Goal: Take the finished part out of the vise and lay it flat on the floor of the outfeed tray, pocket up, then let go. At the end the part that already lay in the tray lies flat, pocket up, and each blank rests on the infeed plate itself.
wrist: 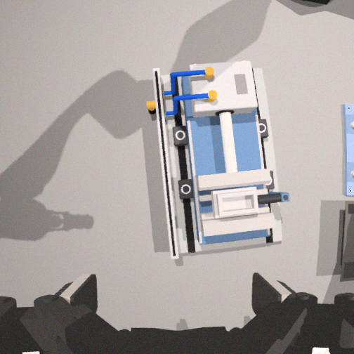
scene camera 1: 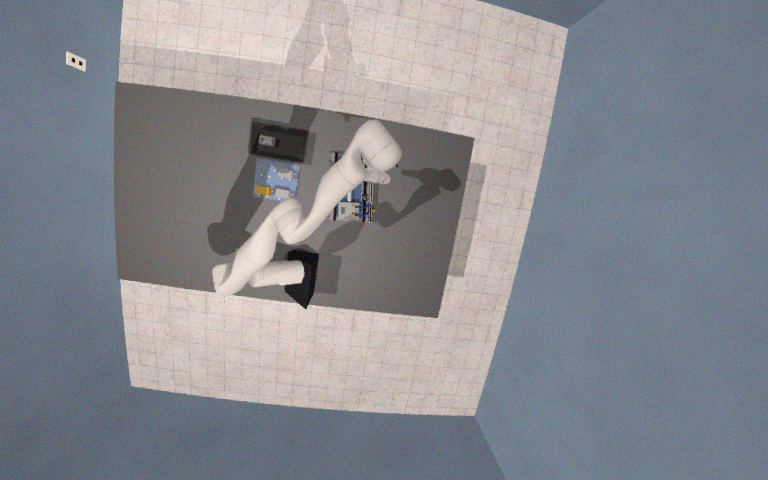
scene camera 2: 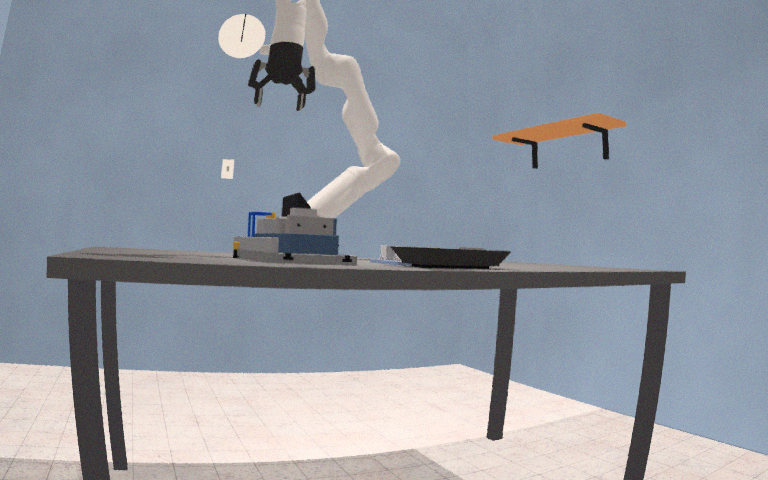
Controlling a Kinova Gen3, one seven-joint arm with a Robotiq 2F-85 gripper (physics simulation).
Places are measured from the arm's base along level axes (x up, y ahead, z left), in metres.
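Where they show: gripper, fingertip midpoint: [scene camera 2: 278,108]; arm's base, link origin: [scene camera 1: 298,270].
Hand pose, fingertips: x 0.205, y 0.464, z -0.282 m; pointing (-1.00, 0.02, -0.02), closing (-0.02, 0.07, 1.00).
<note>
Things, the pixels of their centre, and the offset from my fingertips.
- vise, body centre: [scene camera 2: 289,238] [scene camera 1: 351,188] dx -0.275, dy -0.097, dz +0.080 m
- light grey finished part, body centre: [scene camera 2: 303,216] dx -0.227, dy -0.028, dz +0.084 m
- grey part, body centre: [scene camera 1: 267,140] dx -0.295, dy +0.077, dz +0.454 m
- blue infeed plate, body centre: [scene camera 1: 276,181] dx -0.320, dy -0.091, dz +0.419 m
- orange block, body centre: [scene camera 1: 263,190] dx -0.298, dy -0.135, dz +0.469 m
My gripper [scene camera 2: 279,104] [wrist: 174,292] is open and empty, pointing down high above the vise; the arm hides it in scene camera 1. The vise [scene camera 1: 346,210] [scene camera 2: 308,244] [wrist: 210,150] holds the light grey finished part [scene camera 2: 303,212] [wrist: 237,202] between its jaws, pocket up, its top above them. The dark outfeed tray [scene camera 1: 294,147] [scene camera 2: 453,257] [wrist: 350,240] holds another grey part [scene camera 1: 267,139], seemingly flat, pocket up. The blue infeed plate [scene camera 1: 270,183] [wrist: 348,150] carries grey blanks [scene camera 1: 284,174] [scene camera 1: 282,193] and an orange block [scene camera 1: 262,190]; their exact seating is too small to tell.
Blue pipes [wrist: 192,96] with orange tips rise over the vise's far end. A dark stop arm [wrist: 270,198] meets the finished part's side. The black stand [scene camera 1: 308,271] is by the arm's base. An orange shelf [scene camera 2: 560,129] hangs on the wall.
</note>
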